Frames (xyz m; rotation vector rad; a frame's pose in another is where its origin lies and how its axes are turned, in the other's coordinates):
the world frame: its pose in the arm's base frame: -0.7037 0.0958 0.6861 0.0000 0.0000 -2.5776
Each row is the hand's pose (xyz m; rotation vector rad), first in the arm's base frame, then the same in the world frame.
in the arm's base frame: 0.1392 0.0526 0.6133 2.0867 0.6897 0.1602
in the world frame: -0.6893 0.4871 -0.0728 -0.1000 2.6854 1.3659
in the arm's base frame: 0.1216 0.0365 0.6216 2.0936 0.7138 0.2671
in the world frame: -0.6658 0.4913 -0.0645 -0.1288 2.7621 1.4077
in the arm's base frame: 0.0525 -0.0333 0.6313 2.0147 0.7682 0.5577
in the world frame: -0.5701 0.5133 -0.0548 0.2119 -2.5698 -1.4442
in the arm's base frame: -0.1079 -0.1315 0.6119 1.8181 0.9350 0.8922
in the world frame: -0.3820 0.5106 -0.0742 0.4360 -2.2311 -1.4430
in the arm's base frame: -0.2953 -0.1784 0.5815 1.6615 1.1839 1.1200
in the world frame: -0.1986 0.4501 -0.1046 0.7017 -2.0022 -1.3266
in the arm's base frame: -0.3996 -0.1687 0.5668 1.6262 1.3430 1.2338
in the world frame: -0.1156 0.3861 -0.1193 0.8300 -1.9185 -1.1869
